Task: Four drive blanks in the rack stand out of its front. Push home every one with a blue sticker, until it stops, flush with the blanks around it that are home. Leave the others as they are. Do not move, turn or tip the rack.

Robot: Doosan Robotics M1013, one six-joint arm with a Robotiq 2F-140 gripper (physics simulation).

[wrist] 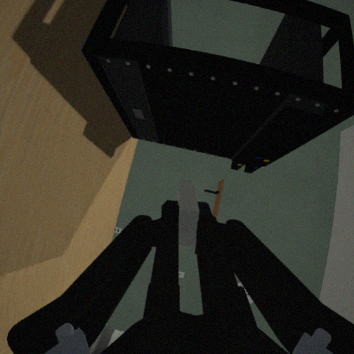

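Note:
The black rack (190,110) fills the upper part of the wrist view, seen at a slant with its open frame at the top. At its lower right edge, dark blank ends (248,169) stand out. Small blue marks (259,158) and yellow marks (266,161) show there; which mark is on which blank is hard to tell. The blanks' front faces are mostly hidden at this angle. My gripper (184,192) is shut and empty, with its grey finger pads together. In the view it lies below the rack's lower edge, left of the blank ends, with no contact visible.
A wooden surface (30,210) lies at the left, with a dark shadow beside the rack. A green-grey surface (280,215) shows behind the gripper. A thin orange-brown bar (219,192) shows just right of the fingertips. A pale grey surface (345,225) is at the right edge.

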